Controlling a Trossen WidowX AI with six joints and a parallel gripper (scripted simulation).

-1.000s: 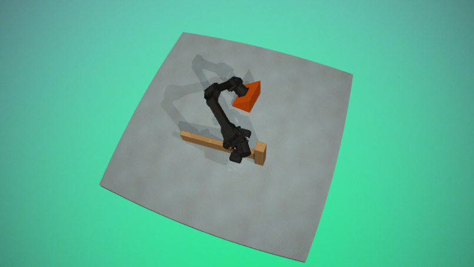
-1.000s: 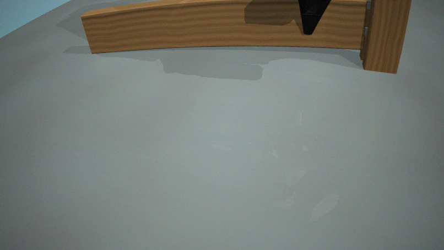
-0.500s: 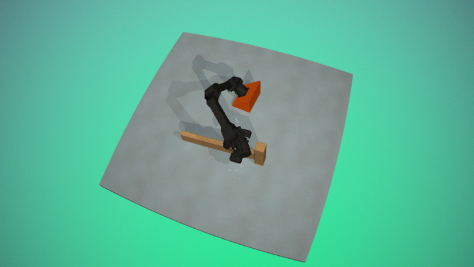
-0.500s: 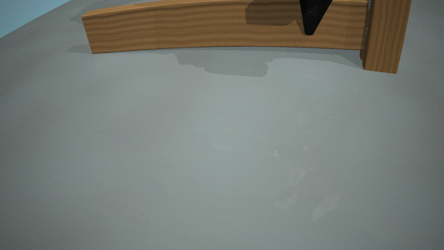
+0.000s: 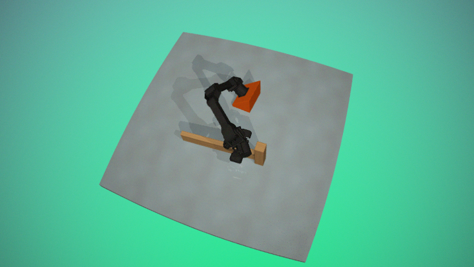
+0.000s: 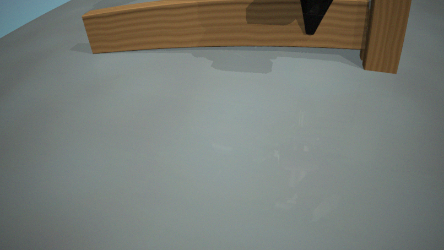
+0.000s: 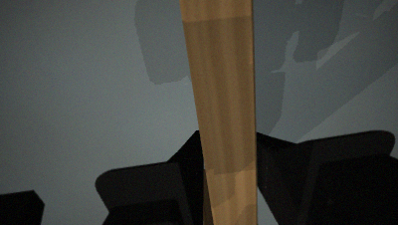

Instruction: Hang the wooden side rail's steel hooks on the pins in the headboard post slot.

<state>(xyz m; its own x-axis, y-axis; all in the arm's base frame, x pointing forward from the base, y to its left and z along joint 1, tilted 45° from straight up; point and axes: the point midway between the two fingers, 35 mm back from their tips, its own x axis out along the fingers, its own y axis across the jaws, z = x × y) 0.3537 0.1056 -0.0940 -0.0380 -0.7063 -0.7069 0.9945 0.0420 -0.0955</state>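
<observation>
The headboard post is 100 mm to the left of my gripper tip, 40 mm above it and 10 mm behind it.
</observation>
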